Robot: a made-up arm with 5 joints.
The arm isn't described. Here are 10 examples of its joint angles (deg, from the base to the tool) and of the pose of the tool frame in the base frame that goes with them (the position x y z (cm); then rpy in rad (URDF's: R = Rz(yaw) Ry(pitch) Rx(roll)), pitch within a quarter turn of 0, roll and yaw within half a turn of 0).
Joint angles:
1: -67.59 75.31 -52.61 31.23 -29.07
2: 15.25 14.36 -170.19 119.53 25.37
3: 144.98 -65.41 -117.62 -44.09 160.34
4: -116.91 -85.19 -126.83 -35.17 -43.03
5: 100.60 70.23 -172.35 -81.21 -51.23
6: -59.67 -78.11 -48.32 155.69 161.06
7: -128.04 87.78 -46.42 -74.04 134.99
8: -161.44 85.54 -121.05 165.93 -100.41
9: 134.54 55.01 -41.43 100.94 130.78
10: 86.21 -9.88 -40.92 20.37 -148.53
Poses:
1: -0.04 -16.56 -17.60 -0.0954 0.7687 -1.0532
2: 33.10 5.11 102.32 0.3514 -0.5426 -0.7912
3: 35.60 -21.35 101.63 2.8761 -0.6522 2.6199
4: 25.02 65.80 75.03 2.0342 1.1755 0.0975
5: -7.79 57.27 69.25 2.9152 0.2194 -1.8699
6: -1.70 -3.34 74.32 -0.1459 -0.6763 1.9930
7: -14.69 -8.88 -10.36 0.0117 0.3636 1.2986
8: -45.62 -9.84 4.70 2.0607 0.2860 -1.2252
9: -9.52 14.56 4.03 -2.7199 -0.8343 1.6664
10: 3.37 56.18 43.72 -0.6328 0.1409 -2.5955
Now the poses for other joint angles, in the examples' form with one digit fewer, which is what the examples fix.
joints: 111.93 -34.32 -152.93 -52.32 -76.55
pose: 15.1 -31.1 102.7 1.913 0.642 -2.560
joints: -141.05 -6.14 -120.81 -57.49 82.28
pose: -25.4 -10.1 109.4 3.018 0.146 2.543
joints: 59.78 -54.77 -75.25 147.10 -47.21
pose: 10.0 13.4 83.7 -0.081 0.106 1.448
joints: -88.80 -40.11 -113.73 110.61 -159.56
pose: -3.5 -9.4 105.2 -0.737 0.371 0.762
